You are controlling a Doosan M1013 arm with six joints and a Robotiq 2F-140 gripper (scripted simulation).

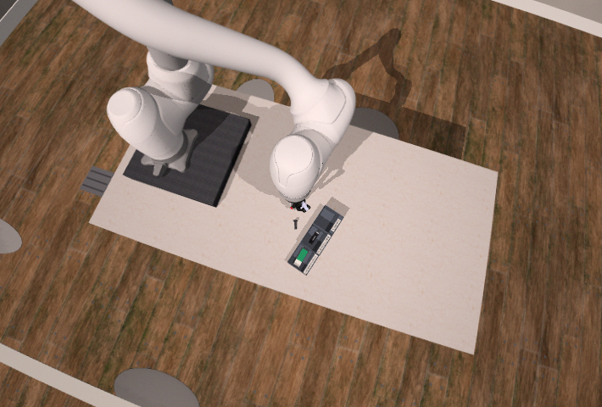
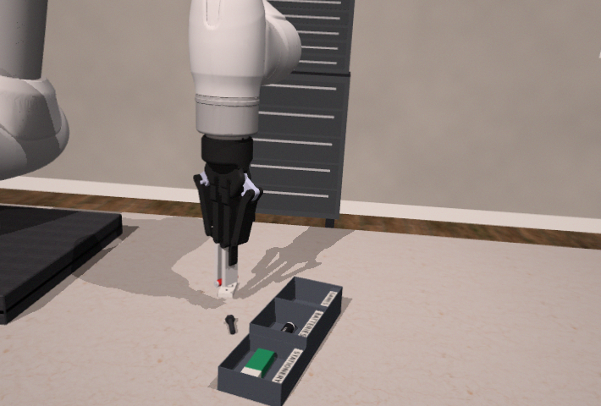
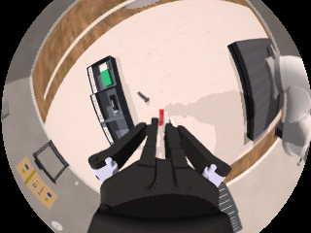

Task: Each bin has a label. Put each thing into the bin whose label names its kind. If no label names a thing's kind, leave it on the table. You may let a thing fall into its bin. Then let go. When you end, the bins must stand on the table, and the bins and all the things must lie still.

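My gripper is now 10 cm to the left of the black battery, 9 cm short of it and 6 cm above it. Also, from my hand: red cylinder (3 cm below); white domino (7 cm below, 6 cm to the left); small black piece (7 cm below, 6 cm to the right, 1 cm ahead).
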